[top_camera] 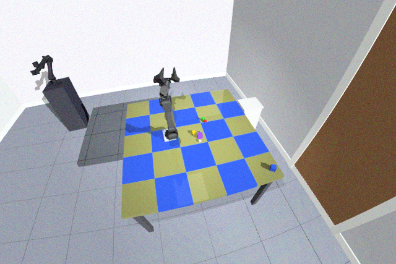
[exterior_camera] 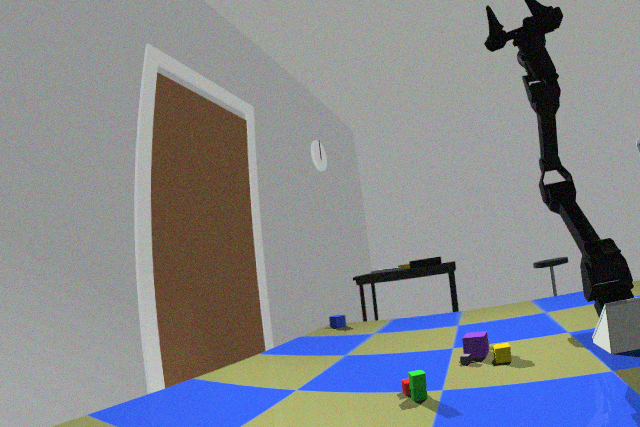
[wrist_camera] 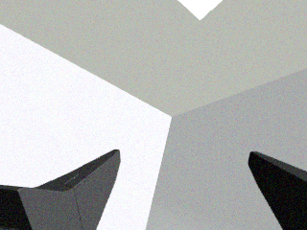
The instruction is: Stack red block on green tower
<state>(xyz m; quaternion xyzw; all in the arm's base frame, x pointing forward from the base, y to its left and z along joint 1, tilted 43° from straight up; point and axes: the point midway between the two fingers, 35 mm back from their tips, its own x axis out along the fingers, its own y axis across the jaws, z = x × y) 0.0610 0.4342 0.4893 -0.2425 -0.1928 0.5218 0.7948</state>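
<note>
The red block is 71 cm below my gripper tip, 33 cm ahead of it and 9 cm to the left of it. The rest, counted from my gripper tip: yellow block: 71 cm below, 16 cm ahead, 3 cm to the right; purple block: 70 cm below, 21 cm ahead, 9 cm to the right; blue block: 70 cm below, 67 cm ahead, 63 cm to the right.
</note>
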